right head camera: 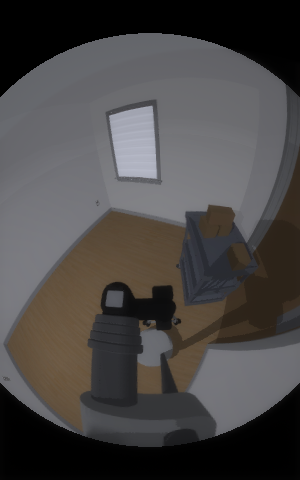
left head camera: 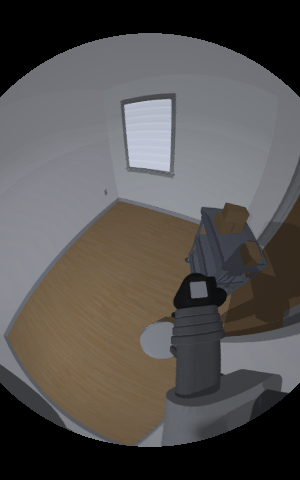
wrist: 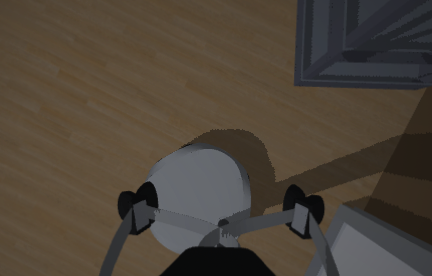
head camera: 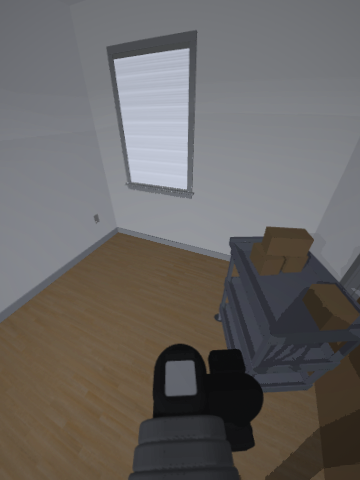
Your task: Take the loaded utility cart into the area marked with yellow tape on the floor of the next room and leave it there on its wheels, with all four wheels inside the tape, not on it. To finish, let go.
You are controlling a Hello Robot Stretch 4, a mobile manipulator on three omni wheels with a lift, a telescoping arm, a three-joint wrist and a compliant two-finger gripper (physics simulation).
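Places are measured from the robot's base along level axes (x ahead, y left, z up), in metres.
Where they show: gripper, fingertip midpoint: (wrist: 220,200); robot's base, link origin: (right head camera: 151,346) (left head camera: 160,338) (wrist: 200,192).
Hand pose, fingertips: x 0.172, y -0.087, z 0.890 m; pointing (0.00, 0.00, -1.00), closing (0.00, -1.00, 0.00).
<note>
Things, the pixels of their centre, and the offset from my fingertips. "pt": a spot on its surface instead.
- brown box, body centre: (head camera: 327,306) (right head camera: 237,256) (left head camera: 250,253) dx +0.376, dy -0.589, dz -0.065 m
- white wall end, surface spot: (wrist: 385,250) pt dx -0.272, dy -0.501, dz -0.582 m
The grey utility cart (head camera: 282,287) (left head camera: 225,247) (right head camera: 215,255) (wrist: 322,72) stands upright on the wooden floor, right of centre in the head views, with its near corner at the upper right of the wrist view. Stacked brown boxes (head camera: 287,242) (left head camera: 235,215) (right head camera: 220,218) lie at the top shelf's far end. Another brown box (head camera: 330,305) (left head camera: 251,253) (right head camera: 240,256) lies at its near right end. My gripper (right head camera: 162,322) (wrist: 220,200) is open and empty, its fingers wide apart, nearer to me than the cart and not touching it. The yellow tape does not show.
A round white disc (left head camera: 156,340) (right head camera: 155,347) (wrist: 200,185) is low beneath the gripper. A doorway edge and darker brown floor (right head camera: 282,245) lie right of the cart. A white wall end (wrist: 385,250) is at the wrist view's lower right. A window (head camera: 155,120) is in the far wall.
</note>
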